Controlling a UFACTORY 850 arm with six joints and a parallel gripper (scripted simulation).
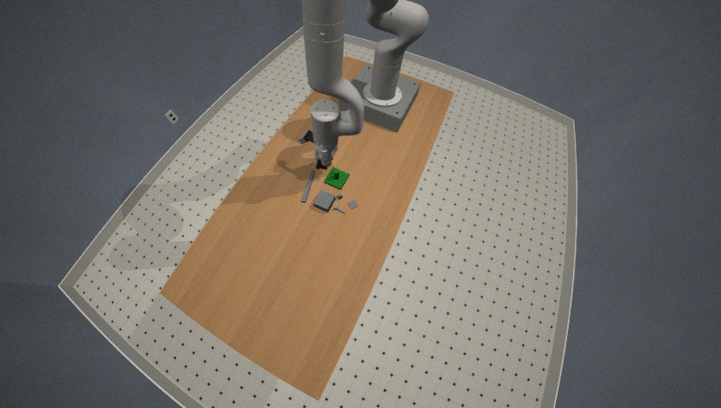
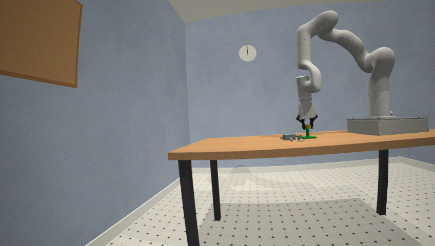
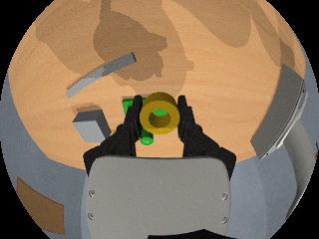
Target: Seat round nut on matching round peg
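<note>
My hand is 11 cm short of the long grey bar, 7 cm above it and 2 cm to the left of it. The rest, counted from my hand: grey block (13 cm ahead, 9 cm to the left, 5 cm below); then small grey bolt (15 cm to the left, 12 cm ahead, 6 cm below); then small grey plate (18 cm to the left, 7 cm below, 7 cm ahead).
</note>
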